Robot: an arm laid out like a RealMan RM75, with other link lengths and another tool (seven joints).
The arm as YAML. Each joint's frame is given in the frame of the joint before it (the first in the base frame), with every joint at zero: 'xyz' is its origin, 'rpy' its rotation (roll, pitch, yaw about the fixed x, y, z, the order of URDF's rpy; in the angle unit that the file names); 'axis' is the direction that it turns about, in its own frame. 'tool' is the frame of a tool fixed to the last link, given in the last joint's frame.
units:
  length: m
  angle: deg
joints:
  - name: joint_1
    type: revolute
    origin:
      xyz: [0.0, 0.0, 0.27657]
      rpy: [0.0, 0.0, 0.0]
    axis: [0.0, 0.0, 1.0]
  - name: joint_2
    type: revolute
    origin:
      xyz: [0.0, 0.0, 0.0]
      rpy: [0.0, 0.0, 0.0]
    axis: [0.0, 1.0, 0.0]
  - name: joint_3
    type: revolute
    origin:
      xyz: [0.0, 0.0, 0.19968]
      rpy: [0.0, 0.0, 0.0]
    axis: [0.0, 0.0, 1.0]
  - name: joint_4
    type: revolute
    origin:
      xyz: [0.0, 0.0, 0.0]
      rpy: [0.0, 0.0, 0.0]
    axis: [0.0, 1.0, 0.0]
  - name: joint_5
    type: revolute
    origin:
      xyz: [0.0, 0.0, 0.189]
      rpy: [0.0, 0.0, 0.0]
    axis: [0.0, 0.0, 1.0]
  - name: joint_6
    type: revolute
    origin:
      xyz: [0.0, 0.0, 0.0]
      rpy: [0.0, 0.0, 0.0]
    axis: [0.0, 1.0, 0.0]
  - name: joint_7
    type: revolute
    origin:
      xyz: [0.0, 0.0, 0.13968]
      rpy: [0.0, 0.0, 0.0]
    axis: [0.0, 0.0, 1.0]
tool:
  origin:
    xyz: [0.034, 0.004, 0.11]
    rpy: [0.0, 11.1, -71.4]
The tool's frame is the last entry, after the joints.
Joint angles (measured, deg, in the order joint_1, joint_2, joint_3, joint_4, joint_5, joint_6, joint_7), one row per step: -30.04 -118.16 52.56 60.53 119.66 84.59 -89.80; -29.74 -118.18 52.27 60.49 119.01 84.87 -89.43; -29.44 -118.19 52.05 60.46 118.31 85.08 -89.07; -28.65 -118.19 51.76 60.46 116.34 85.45 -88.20; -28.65 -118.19 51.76 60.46 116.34 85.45 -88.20; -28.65 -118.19 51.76 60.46 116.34 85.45 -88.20; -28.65 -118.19 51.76 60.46 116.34 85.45 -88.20; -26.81 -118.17 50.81 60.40 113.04 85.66 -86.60; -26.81 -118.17 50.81 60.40 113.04 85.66 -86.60; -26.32 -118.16 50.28 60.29 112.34 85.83 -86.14; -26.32 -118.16 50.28 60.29 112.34 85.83 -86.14; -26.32 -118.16 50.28 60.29 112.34 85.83 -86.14; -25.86 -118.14 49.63 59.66 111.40 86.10 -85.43; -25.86 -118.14 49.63 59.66 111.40 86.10 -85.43; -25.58 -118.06 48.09 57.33 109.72 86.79 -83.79; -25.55 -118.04 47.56 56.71 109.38 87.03 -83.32; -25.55 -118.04 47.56 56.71 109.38 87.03 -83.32; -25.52 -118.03 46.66 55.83 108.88 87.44 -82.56
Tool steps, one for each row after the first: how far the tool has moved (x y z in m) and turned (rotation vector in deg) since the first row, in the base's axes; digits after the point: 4 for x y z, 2 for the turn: 0.0008 -0.0009 0.0015 0.14 -0.69 -0.10; 0.0018 -0.0016 0.0031 0.33 -1.36 -0.22; 0.0049 -0.0032 0.0070 0.91 -3.07 -0.66; 0.0049 -0.0032 0.0070 0.91 -3.07 -0.66; 0.0049 -0.0032 0.0070 0.91 -3.07 -0.66; 0.0049 -0.0032 0.0070 0.91 -3.07 -0.66; 0.0053 -0.0041 0.0167 2.80 -5.91 -0.66; 0.0053 -0.0041 0.0167 2.80 -5.91 -0.66; 0.0043 -0.0043 0.0198 3.36 -6.63 -0.50; 0.0043 -0.0043 0.0198 3.36 -6.63 -0.50; 0.0043 -0.0043 0.0198 3.36 -6.63 -0.50; 0.0032 -0.0051 0.0224 3.79 -7.73 -0.26; 0.0032 -0.0051 0.0224 3.79 -7.73 -0.26; 0.0018 -0.0068 0.0256 4.19 -10.21 0.24; 0.0013 -0.0072 0.0267 4.33 -10.84 0.35; 0.0013 -0.0072 0.0267 4.33 -10.84 0.35; 0.0009 -0.0076 0.0288 4.64 -11.79 0.43
